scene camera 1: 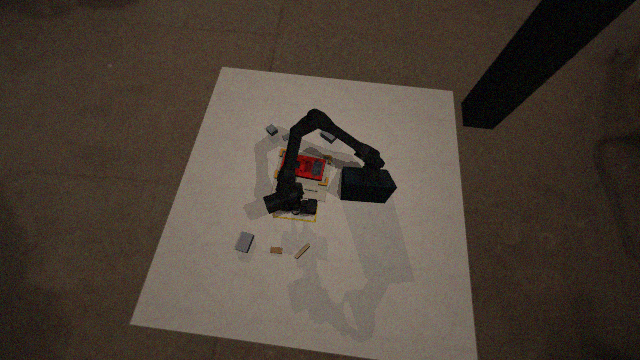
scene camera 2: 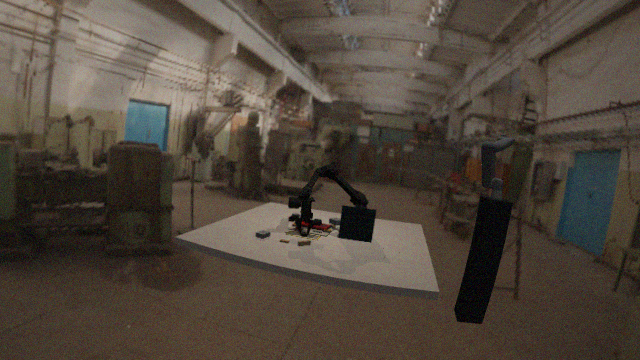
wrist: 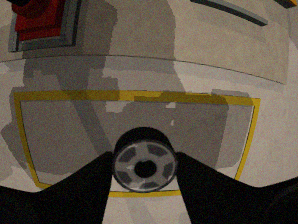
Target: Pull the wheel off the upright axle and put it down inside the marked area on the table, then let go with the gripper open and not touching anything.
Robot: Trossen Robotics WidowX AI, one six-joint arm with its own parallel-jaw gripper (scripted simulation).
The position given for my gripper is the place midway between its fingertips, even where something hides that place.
Note:
My gripper [wrist: 144, 158] holds a wheel [wrist: 129, 170].

